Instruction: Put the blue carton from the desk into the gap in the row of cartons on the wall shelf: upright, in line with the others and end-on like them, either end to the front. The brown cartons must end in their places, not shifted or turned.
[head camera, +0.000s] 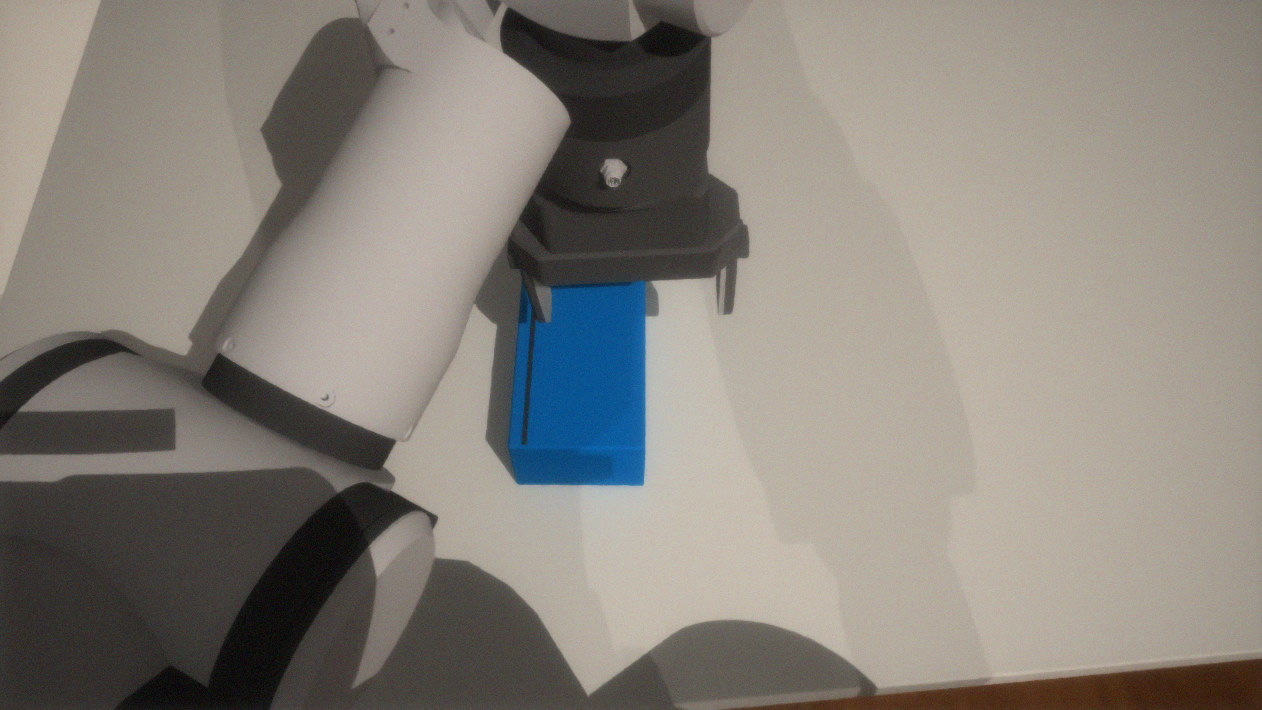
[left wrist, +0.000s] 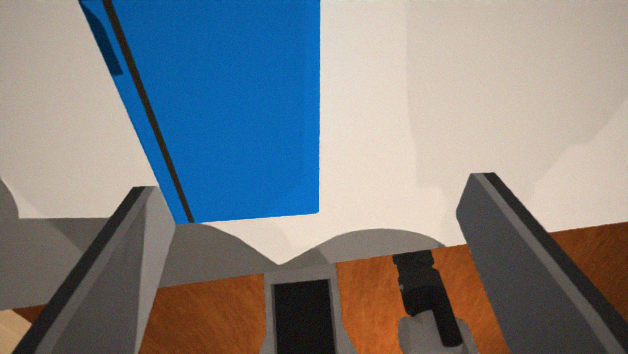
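Note:
The blue carton (head camera: 582, 379) (left wrist: 235, 110) lies on the pale desk (head camera: 1103, 353) (left wrist: 365, 100), its long side running up and down the head view. A dark stripe runs along its left edge. My left gripper (head camera: 633, 305) (left wrist: 315, 199) is open and empty, above the carton's far part in the head view. It is off-centre: one finger overlaps the carton's left edge in the picture, and the other stands well clear of its right side. Its height above the carton is hard to tell. My right gripper, the wall shelf and the brown cartons do not show.
The desk's front edge (head camera: 1120, 669) crosses the bottom of the head view, with brown wooden floor (head camera: 1147, 693) (left wrist: 210, 310) beyond. Past the edge, the left wrist view shows grey and black parts (left wrist: 425, 295) and a light wooden piece (left wrist: 10, 332). My left arm covers the head view's left side.

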